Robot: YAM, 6 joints.
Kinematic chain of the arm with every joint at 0, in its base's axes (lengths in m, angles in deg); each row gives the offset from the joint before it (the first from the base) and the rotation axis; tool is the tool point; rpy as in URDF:
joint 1: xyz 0 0 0.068 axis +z
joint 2: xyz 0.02 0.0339 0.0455 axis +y
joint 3: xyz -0.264 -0.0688 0 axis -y
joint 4: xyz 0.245 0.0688 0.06 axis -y
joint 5: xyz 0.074 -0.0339 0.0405 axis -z
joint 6: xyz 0.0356 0 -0.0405 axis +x
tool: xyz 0 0 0 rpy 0 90 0
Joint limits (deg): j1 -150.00..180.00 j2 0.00..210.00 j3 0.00..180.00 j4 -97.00..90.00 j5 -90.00..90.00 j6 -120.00..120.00
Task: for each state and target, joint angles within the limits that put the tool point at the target. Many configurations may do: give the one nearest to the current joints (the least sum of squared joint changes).
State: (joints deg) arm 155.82 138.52 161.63 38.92 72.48 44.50
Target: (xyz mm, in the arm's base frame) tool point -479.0 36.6 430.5
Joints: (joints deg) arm 179.85 158.32 178.71 65.94 83.43 44.50
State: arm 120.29 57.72 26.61 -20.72 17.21 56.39
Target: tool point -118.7 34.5 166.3
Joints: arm 165.14 38.17 20.21 -39.07 4.67 56.39
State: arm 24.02 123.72 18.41 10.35 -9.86 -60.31
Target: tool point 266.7 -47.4 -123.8
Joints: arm -10.70 152.05 49.66 18.49 -4.72 -60.31
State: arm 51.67 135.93 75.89 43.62 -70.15 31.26
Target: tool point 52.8 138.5 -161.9
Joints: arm 56.20 173.38 40.43 33.16 -68.75 31.26
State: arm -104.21 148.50 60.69 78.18 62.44 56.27
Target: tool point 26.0 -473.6 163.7
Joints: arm -83.14 134.48 77.36 79.53 59.85 56.27
